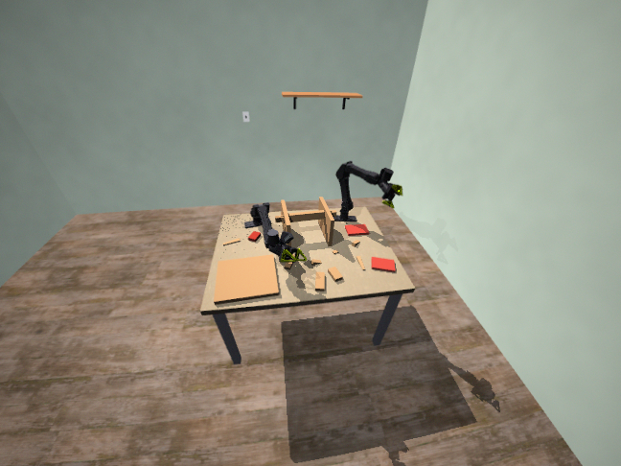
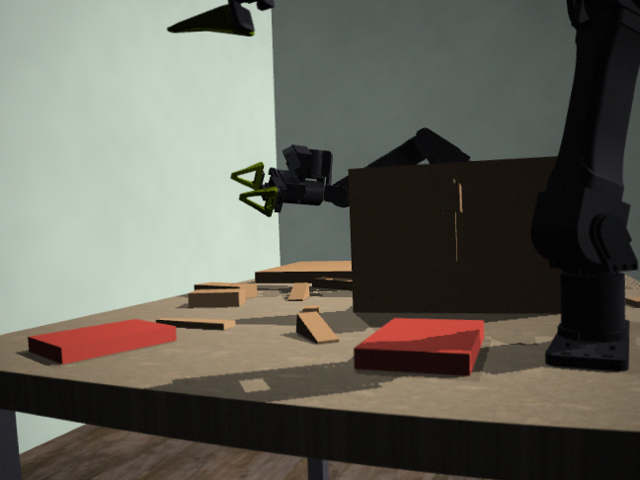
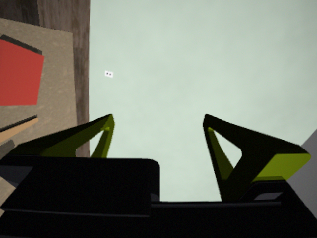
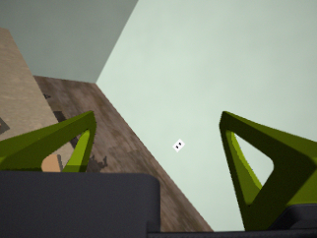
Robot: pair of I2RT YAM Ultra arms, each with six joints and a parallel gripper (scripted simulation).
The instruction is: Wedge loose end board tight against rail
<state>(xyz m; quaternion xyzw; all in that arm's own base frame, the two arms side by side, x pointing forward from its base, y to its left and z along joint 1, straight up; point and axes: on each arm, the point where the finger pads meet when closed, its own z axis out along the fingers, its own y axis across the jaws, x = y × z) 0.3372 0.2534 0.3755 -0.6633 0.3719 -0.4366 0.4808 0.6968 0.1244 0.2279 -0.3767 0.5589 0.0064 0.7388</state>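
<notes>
The rail lies 52 cm to the right of my left hand, 21 cm below it and 20 cm behind it. From my left hand the other things lie so: flat board 91 cm to the right, 36 cm below, 18 cm ahead.
</notes>
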